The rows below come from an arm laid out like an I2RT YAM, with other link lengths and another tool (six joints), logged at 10 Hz.
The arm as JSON. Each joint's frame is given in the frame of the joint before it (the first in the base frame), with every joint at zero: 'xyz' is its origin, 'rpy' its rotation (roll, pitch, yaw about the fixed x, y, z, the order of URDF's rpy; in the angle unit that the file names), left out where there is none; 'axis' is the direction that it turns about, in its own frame. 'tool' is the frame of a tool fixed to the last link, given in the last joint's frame.
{
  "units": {
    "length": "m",
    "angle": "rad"
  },
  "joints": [
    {
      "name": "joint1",
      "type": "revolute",
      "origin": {
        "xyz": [
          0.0,
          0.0,
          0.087
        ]
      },
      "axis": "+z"
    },
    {
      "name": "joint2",
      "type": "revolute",
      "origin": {
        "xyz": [
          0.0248,
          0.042,
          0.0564
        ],
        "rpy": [
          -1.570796,
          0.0,
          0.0
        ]
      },
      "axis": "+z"
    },
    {
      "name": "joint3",
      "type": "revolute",
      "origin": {
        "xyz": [
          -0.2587,
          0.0,
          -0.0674
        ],
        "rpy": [
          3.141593,
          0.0,
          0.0
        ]
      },
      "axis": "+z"
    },
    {
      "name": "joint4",
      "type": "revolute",
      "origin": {
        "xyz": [
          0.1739,
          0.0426,
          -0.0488
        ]
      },
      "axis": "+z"
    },
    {
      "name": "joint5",
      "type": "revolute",
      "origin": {
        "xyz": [
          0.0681,
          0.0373,
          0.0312
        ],
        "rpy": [
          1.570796,
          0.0,
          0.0
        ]
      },
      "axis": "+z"
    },
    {
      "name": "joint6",
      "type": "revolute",
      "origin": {
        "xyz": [
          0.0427,
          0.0,
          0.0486
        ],
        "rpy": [
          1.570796,
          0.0,
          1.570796
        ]
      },
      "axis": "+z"
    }
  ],
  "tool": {
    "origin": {
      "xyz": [
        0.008,
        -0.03,
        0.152
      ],
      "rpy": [
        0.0,
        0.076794,
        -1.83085
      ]
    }
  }
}
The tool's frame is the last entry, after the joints.
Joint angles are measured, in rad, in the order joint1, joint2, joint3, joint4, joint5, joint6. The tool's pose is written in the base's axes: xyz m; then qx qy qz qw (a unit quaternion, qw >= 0). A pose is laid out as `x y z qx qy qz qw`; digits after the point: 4 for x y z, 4 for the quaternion.
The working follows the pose.
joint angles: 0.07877, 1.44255, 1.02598, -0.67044, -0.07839, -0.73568
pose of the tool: 0.3012 0.0454 0.1450 0.8192 0.5069 0.2631 0.0524
Where each joint sits with the arm in this pose, in the base's axes (m; each line is computed from the numbers above, not from the rounded line before):
joint1: 0.0000 0.0000 0.0870
joint2: 0.0214 0.0438 0.1434
joint3: -0.0063 -0.0260 0.4000
joint4: 0.1656 0.0365 0.3686
joint5: 0.2326 0.0105 0.3256
joint6: 0.2092 0.0120 0.2653
the tool: 0.3012 0.0454 0.1450

